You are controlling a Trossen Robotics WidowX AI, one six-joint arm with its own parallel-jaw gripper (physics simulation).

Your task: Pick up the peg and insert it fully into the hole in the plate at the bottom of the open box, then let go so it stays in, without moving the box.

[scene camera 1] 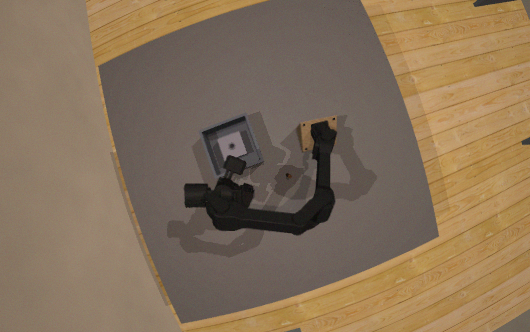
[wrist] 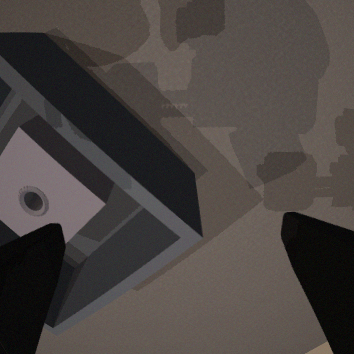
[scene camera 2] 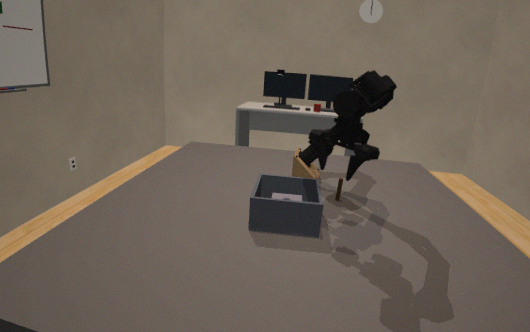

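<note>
The brown peg stands upright on the grey table top, apart from the box. It does not show in the wrist view. The open grey box has a pale plate at its bottom, with a round hole in it. My gripper is open and empty, its two dark fingers wide apart. It hangs above the table near the box; in the wrist view the left finger overlaps the box. In scene camera 1 the arm hides the fingertips.
The arm's wooden mounting board lies beyond the peg, to the right of the box in scene camera 1. The arm reaches around the peg from there. A desk with two monitors stands against the back wall.
</note>
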